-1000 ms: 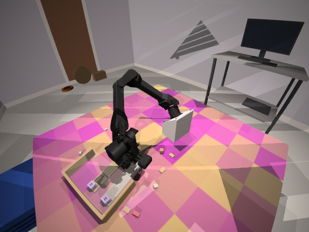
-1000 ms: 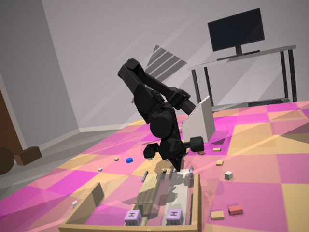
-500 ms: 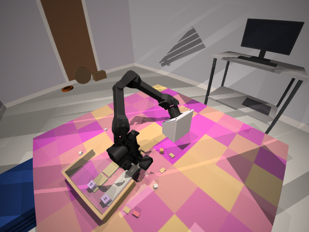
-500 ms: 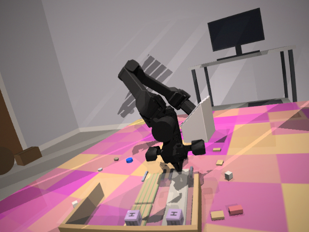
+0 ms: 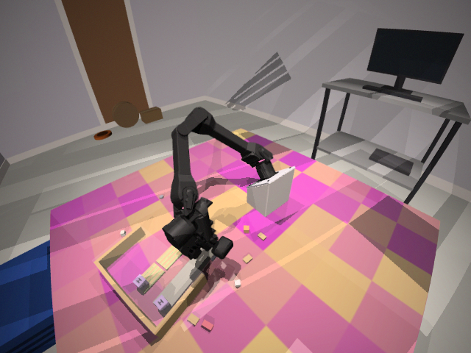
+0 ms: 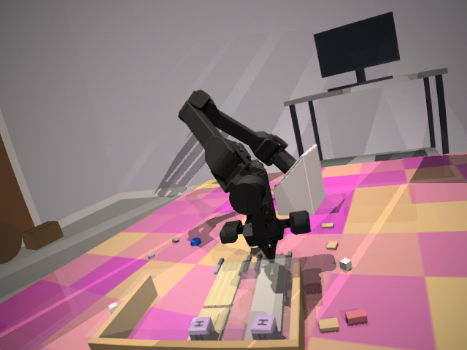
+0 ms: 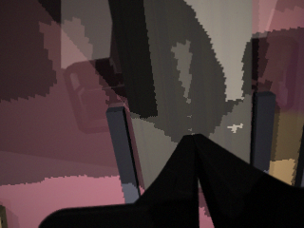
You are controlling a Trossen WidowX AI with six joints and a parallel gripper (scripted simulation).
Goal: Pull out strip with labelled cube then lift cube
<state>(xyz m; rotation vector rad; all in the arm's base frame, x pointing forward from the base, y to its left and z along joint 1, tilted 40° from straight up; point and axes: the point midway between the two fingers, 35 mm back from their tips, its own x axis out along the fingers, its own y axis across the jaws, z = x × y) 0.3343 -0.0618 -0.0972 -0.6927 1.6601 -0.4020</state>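
My gripper tip is 10 cm short of the white strip and 2 cm to the right of it. Round my gripper tip: blue disc: 27 cm to the right, 10 cm behind.
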